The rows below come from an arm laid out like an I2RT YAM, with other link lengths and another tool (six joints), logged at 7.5 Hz.
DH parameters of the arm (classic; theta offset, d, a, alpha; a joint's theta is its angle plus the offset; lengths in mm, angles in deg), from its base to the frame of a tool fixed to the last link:
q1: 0 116.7 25 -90
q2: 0 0 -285.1 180
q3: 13.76 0 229.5 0
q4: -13.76 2.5 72.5 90
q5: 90 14.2 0 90
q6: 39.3 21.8 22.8 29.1
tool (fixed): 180 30.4 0 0
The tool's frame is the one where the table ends.
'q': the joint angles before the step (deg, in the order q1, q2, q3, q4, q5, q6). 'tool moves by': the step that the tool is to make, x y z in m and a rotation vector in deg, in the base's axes. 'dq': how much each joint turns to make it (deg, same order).
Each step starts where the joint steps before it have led.
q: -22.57, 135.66, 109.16, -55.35, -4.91, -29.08
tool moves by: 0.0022, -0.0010, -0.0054, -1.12, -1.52, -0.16
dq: 0.04, 0.00, -1.55, 3.40, 0.48, 0.13
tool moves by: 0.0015, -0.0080, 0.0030, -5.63, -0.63, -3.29
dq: -0.22, 0.00, 0.00, 2.81, 5.46, 2.03
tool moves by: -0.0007, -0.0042, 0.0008, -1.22, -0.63, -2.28
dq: -0.34, -0.01, -0.02, 1.02, 1.30, 1.69
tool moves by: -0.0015, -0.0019, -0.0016, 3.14, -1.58, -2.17
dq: -0.55, 0.01, 0.00, 0.18, -3.02, 2.42
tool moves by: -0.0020, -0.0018, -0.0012, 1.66, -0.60, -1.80
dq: -0.41, 0.00, -0.10, 0.02, -1.37, 1.77
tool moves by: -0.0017, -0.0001, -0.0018, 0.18, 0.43, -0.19
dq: -0.09, -0.01, -0.43, -0.04, 0.03, 0.09
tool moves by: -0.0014, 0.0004, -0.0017, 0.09, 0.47, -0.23
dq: -0.01, 0.01, -0.39, -0.06, 0.16, 0.19
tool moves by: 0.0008, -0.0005, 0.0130, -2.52, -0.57, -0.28
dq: 0.20, -1.16, 0.75, -0.36, 2.12, -0.02
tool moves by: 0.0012, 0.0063, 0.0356, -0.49, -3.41, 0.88
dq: 0.67, -3.52, 2.21, -2.41, -0.94, 0.05
